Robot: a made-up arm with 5 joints.
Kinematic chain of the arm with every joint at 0, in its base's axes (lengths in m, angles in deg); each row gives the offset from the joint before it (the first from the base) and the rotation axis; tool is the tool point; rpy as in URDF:
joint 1: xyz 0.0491 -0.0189 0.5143 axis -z
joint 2: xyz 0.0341 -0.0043 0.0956 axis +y
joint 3: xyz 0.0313 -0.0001 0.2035 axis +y
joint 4: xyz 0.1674 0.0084 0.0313 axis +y
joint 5: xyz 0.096 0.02 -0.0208 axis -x
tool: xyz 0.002 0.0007 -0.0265 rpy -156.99 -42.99 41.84
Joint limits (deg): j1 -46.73..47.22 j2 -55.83..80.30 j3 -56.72..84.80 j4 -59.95..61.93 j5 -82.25..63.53
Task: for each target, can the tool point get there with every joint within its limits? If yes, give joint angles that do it. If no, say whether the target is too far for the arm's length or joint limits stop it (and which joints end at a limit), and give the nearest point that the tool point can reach.
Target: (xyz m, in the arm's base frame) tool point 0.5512 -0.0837 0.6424
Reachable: yes | joints 10.79 62.20 -44.06 -36.99 -12.37
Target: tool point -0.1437 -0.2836 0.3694
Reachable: no: joint limits stop it (at a limit: joint 1, joint 2, joint 5) | nearest point 0.1035 -0.0768 0.3916 | short by 0.323 m
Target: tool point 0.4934 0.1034 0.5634
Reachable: yes | joints -10.91 54.78 -13.87 -36.18 -25.50
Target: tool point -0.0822 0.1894 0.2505
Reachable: no: joint limits stop it (at a limit: joint 1, joint 2) | nearest point 0.0950 0.1030 0.3696 | short by 0.230 m
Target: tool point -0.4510 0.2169 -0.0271
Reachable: no: too far | nearest point 0.0767 0.0827 0.3842 | short by 0.682 m
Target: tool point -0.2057 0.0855 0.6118
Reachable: no: joint limits stop it (at a limit: joint 1, joint 2, joint 3) | nearest point 0.0071 0.0100 0.5765 | short by 0.229 m
